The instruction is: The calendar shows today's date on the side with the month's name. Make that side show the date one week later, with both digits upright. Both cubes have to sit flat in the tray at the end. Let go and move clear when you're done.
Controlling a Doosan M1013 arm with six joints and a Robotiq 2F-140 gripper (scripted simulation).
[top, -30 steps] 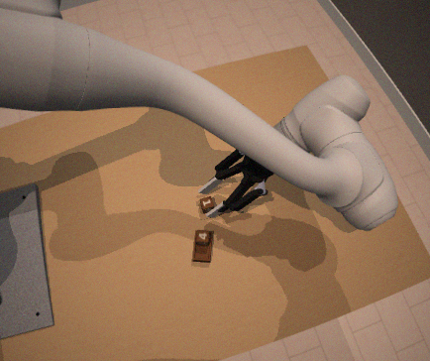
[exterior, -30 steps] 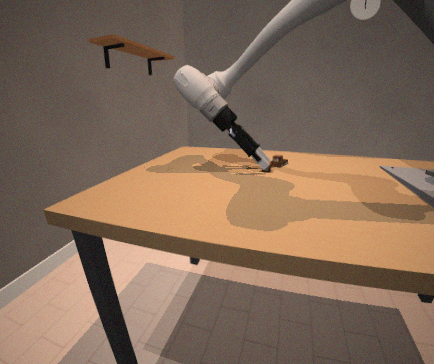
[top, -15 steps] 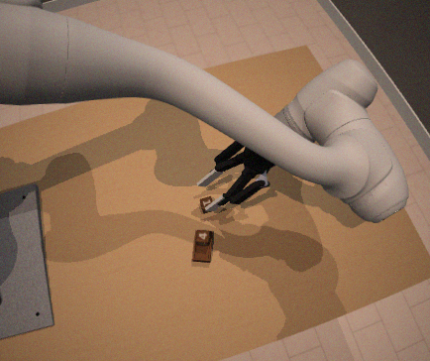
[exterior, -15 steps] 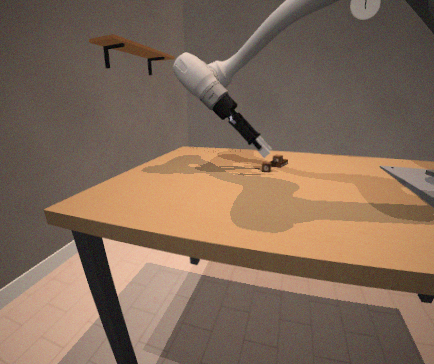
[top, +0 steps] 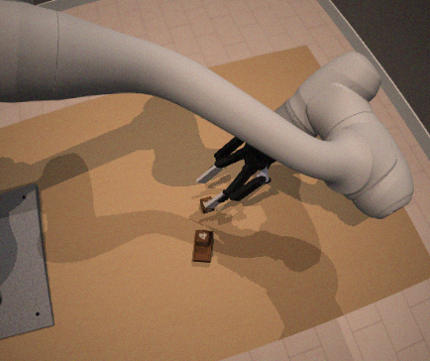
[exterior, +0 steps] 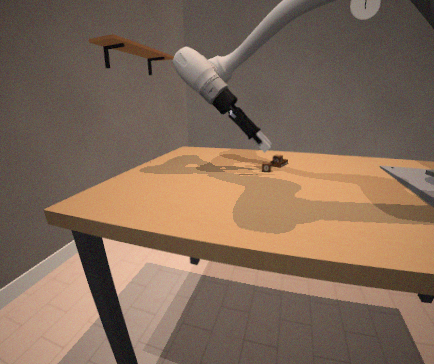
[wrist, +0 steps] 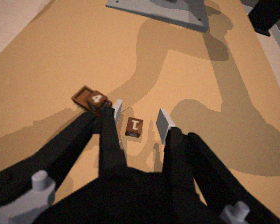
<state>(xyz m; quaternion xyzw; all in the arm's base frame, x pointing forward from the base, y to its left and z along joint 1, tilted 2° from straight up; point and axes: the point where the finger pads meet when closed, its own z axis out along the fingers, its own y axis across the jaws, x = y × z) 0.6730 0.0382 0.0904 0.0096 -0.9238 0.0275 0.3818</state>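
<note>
Now: the cube 20 mm behind my hand and 90 mm below it. The rest, counted from my hand: tray: 60 mm behind, 100 mm to the right, 100 mm below.
</note>
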